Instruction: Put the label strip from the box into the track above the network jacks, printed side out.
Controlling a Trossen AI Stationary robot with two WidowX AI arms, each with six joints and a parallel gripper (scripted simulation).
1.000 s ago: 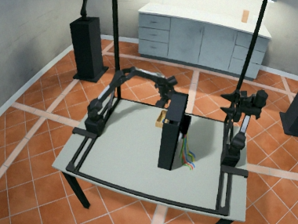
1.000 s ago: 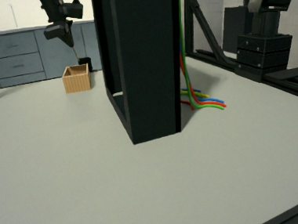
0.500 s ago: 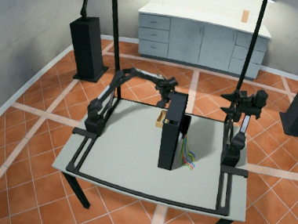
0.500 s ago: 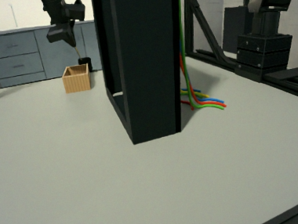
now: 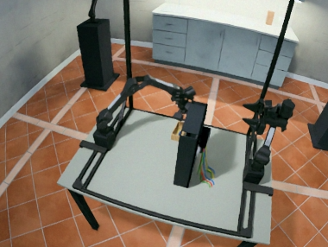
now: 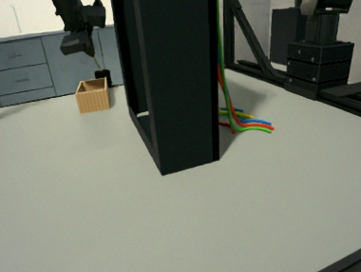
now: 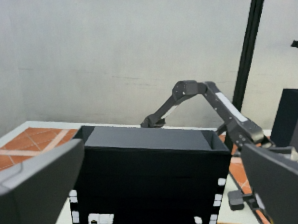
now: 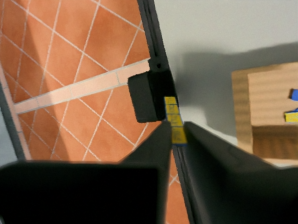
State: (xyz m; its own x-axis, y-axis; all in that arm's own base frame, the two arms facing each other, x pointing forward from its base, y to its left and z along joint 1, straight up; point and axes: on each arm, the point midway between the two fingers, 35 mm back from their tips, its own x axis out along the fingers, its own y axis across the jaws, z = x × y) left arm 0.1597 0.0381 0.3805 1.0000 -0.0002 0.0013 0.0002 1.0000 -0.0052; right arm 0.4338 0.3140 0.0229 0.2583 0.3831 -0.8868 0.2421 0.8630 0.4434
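The yellow label strip lies 5 cm below my right hand, 2 cm behind it and 1 cm to the left of it. Also, from my right hand: small box 13 cm below, 8 cm ahead, 1 cm to the right.
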